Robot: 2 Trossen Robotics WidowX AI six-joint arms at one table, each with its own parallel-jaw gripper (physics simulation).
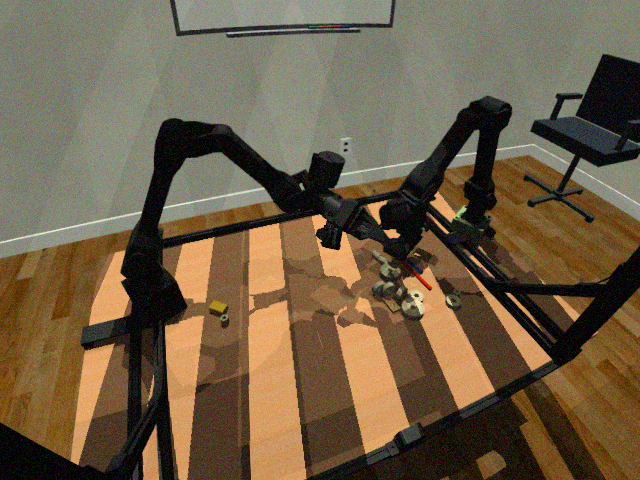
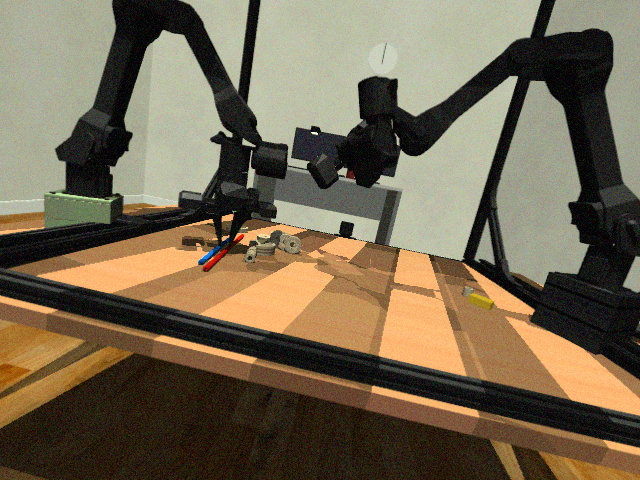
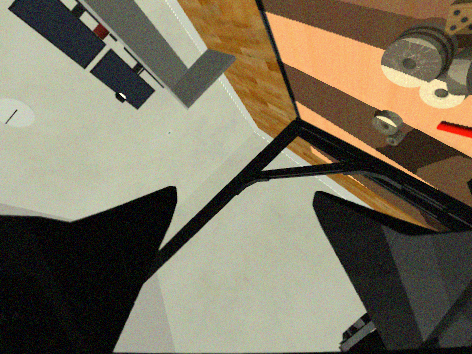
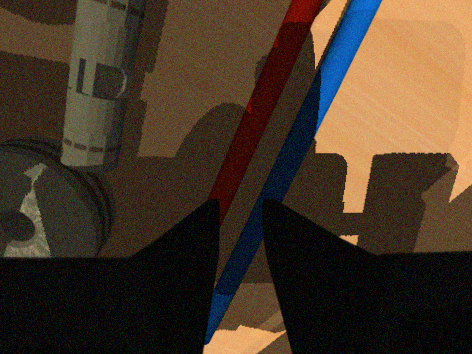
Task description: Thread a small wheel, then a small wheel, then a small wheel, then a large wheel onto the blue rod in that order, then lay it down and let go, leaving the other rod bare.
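The blue rod lies on the table beside the red rod, both bare. My right gripper is down at the table, its fingers closed to a narrow gap. The blue rod's near end runs through that gap without being gripped. Several grey wheels lie in a cluster beside the rods, among them a large one. My left gripper hangs open and empty above the cluster, tilted outward.
A lone wheel lies right of the cluster. A yellow block and a small wheel sit far off near the left arm's base. A grey ribbed cylinder lies close to the red rod. Black frame rails edge the table.
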